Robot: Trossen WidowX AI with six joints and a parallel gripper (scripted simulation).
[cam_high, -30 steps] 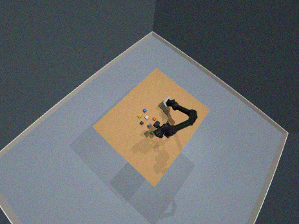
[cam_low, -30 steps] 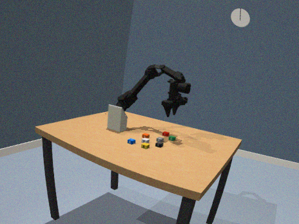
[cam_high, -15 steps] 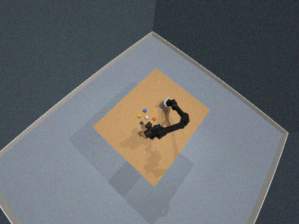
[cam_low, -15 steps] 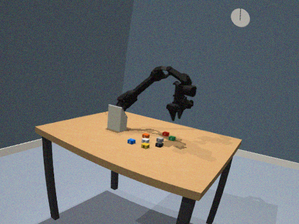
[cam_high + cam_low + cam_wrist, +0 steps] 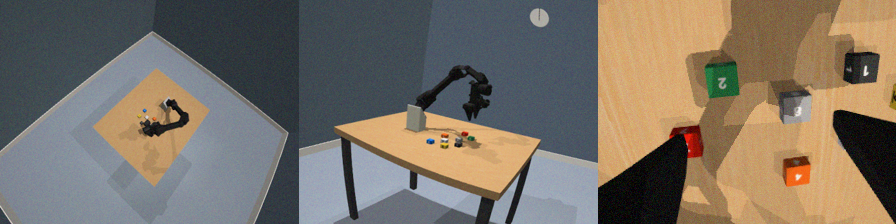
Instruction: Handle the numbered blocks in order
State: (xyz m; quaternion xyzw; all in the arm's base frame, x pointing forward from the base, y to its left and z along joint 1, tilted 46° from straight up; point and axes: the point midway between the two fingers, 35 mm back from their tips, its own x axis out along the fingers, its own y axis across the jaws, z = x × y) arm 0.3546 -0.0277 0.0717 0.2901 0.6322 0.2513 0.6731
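Right now the white block is 130 mm to the right of my gripper tip, 120 mm below it and 100 mm behind it. From my gripper tip the other things lie so: green block 120 mm below, 20 mm to the left; grey block 120 mm below, 50 mm to the right, 40 mm behind; red block 120 mm below, 80 mm to the left, 70 mm behind.
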